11 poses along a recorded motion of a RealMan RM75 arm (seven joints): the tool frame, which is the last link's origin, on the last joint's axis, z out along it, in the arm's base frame.
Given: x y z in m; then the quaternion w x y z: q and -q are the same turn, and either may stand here.
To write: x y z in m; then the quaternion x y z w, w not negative. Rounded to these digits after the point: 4 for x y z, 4 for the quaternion.
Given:
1: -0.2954 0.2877 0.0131 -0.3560 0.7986 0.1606 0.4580
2: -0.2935 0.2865 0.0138 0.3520 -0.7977 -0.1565 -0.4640
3: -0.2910 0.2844 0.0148 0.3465 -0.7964 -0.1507 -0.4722
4: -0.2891 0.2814 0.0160 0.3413 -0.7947 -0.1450 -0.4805
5: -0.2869 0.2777 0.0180 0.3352 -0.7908 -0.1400 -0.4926
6: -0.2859 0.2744 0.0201 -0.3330 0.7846 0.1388 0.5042
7: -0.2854 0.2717 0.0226 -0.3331 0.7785 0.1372 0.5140
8: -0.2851 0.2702 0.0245 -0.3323 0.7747 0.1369 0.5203
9: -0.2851 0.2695 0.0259 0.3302 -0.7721 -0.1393 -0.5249
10: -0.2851 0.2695 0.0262 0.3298 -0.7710 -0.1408 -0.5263
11: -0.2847 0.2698 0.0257 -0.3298 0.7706 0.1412 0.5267
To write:
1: -0.2954 0.2877 0.0131 -0.7986 -0.1606 -0.4580 0.3560
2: -0.2935 0.2865 0.0138 -0.7977 -0.1565 -0.4640 0.3520
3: -0.2910 0.2844 0.0148 -0.7964 -0.1507 -0.4722 0.3465
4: -0.2891 0.2814 0.0160 -0.7947 -0.1450 -0.4805 0.3413
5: -0.2869 0.2777 0.0180 -0.7908 -0.1400 -0.4926 0.3352
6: -0.2859 0.2744 0.0201 -0.7846 -0.1388 -0.5042 0.3330
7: -0.2854 0.2717 0.0226 -0.7785 -0.1372 -0.5140 0.3331
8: -0.2851 0.2702 0.0245 -0.7747 -0.1369 -0.5203 0.3323
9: -0.2851 0.2695 0.0259 -0.7721 -0.1393 -0.5249 0.3302
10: -0.2851 0.2695 0.0262 -0.7710 -0.1408 -0.5263 0.3298
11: -0.2847 0.2698 0.0257 -0.7706 -0.1412 -0.5267 0.3298
